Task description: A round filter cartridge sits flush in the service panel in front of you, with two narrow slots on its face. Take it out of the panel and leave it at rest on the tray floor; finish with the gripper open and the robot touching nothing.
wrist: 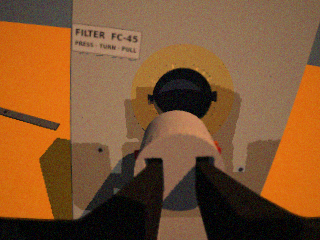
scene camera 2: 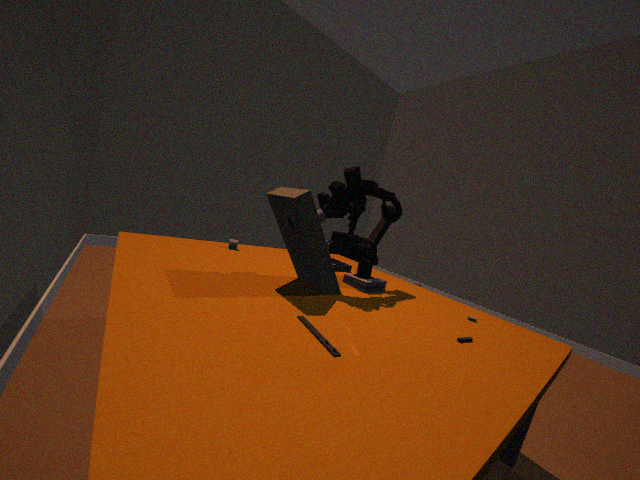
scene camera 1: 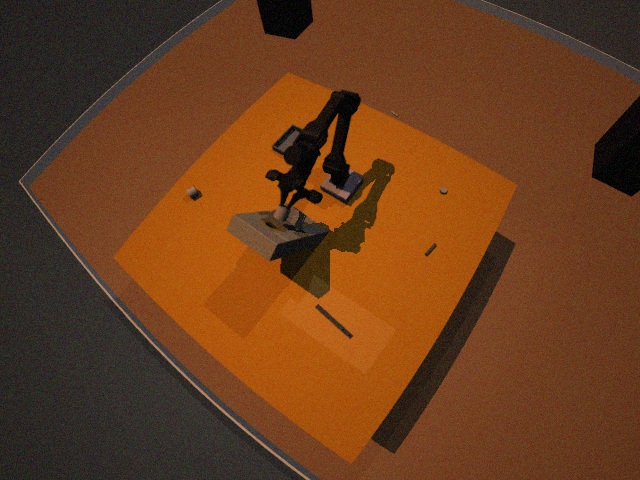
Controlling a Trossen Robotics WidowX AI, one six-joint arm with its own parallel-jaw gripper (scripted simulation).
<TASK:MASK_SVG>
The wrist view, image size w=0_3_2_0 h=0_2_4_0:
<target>gripper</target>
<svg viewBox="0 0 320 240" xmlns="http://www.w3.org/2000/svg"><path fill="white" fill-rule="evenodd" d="M162 159L154 159L113 197L107 199L99 207L90 211L82 218L57 220L0 217L0 240L157 240L163 204ZM196 158L195 194L206 230L207 240L320 240L320 217L303 217L295 213L293 214L287 209L278 206L278 204L270 202L270 200L262 197L260 194L256 194L217 167L212 166L203 158Z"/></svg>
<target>round filter cartridge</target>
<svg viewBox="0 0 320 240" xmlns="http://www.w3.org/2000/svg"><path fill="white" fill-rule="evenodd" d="M167 111L158 115L149 123L140 149L134 150L134 159L136 159L134 177L154 159L162 159L162 208L172 211L198 208L195 194L196 158L203 158L212 166L225 173L225 166L220 156L221 149L217 147L218 142L213 141L208 129L197 116L185 111Z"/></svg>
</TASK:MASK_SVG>
